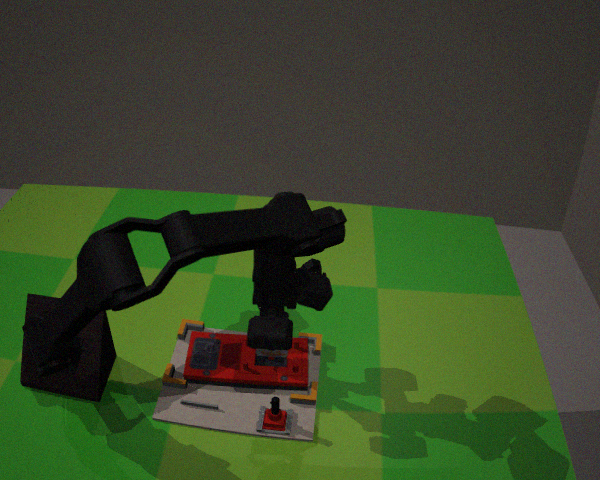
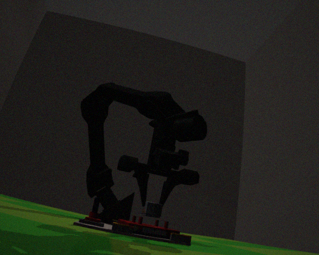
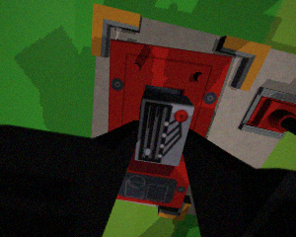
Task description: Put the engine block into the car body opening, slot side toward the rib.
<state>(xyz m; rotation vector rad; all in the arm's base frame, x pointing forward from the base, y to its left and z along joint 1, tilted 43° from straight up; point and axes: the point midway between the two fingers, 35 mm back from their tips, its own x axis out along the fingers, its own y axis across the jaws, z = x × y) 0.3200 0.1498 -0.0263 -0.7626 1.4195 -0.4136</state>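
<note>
My gripper tip is now 10 mm above the grey engine block. Round my gripper tip: grey base plate (50 mm below, 40 mm behind, 30 mm to the right).
</note>
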